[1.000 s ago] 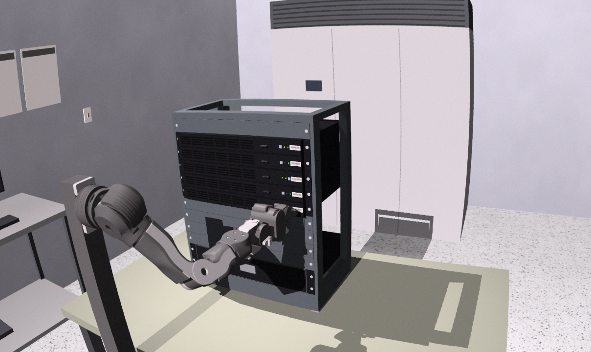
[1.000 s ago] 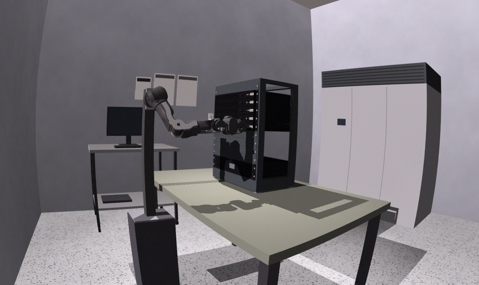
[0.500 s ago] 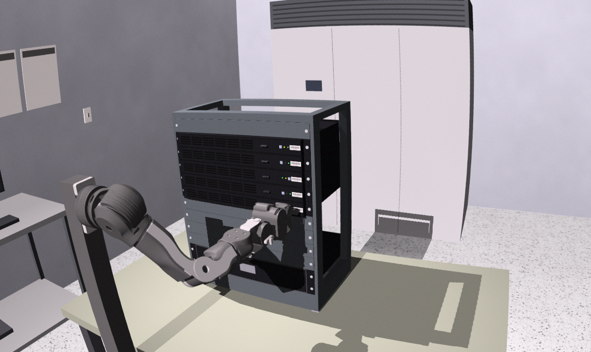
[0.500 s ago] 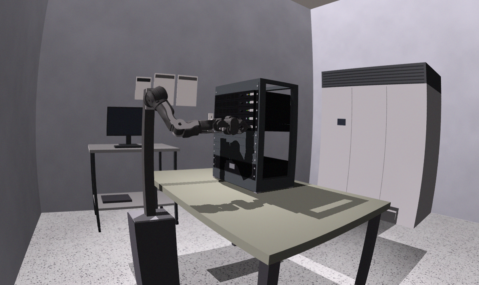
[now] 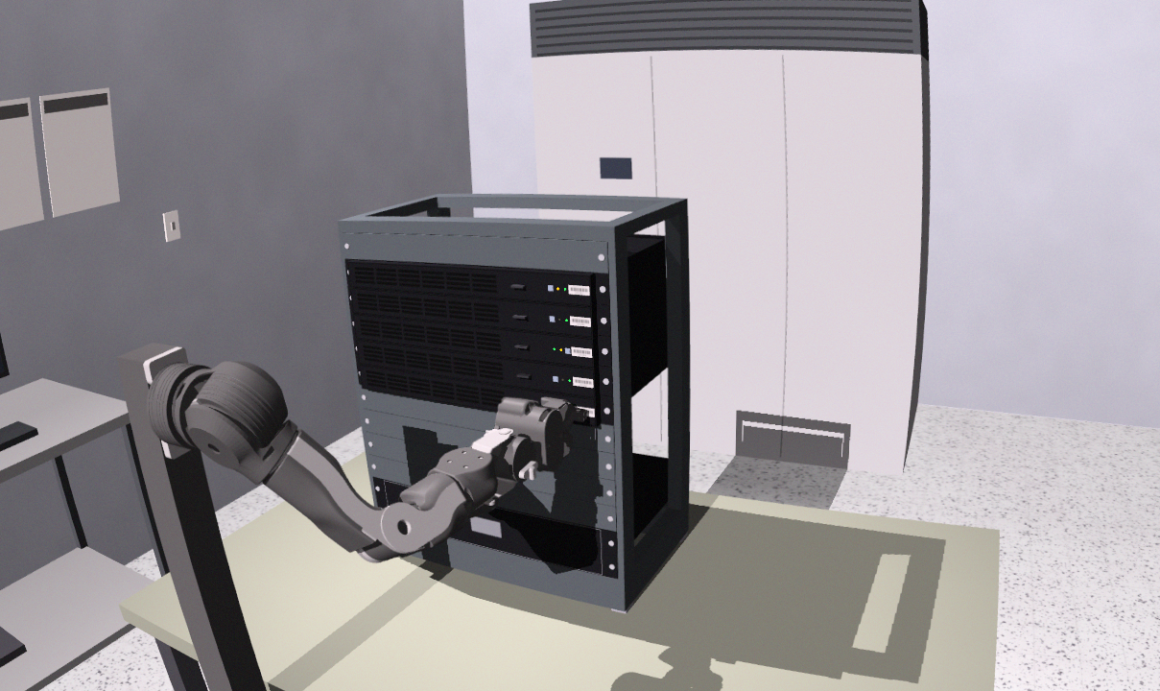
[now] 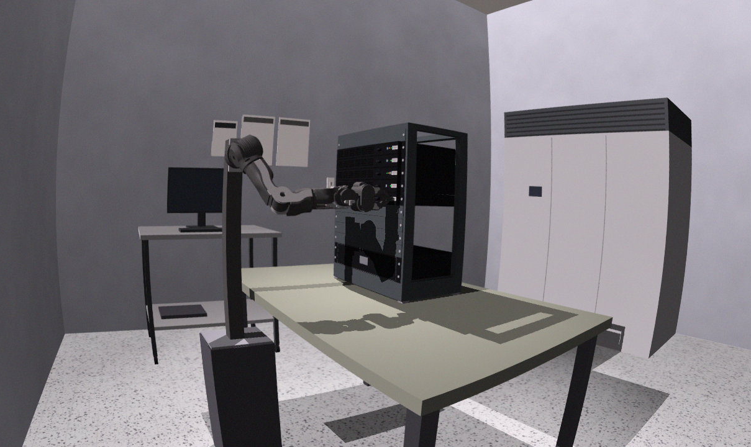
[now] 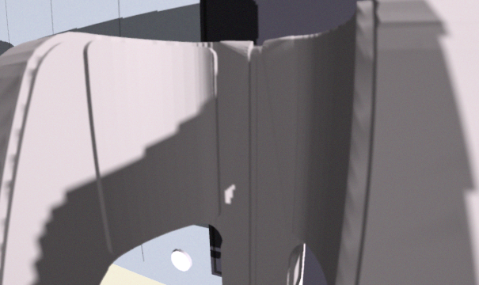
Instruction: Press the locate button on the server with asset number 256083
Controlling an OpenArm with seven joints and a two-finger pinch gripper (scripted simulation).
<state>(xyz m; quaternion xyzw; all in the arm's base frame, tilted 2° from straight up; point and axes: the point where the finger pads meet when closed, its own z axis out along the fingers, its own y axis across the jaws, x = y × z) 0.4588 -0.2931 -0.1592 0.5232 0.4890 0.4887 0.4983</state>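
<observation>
Right now the pale square button is 1 cm ahead of my hand.
</observation>
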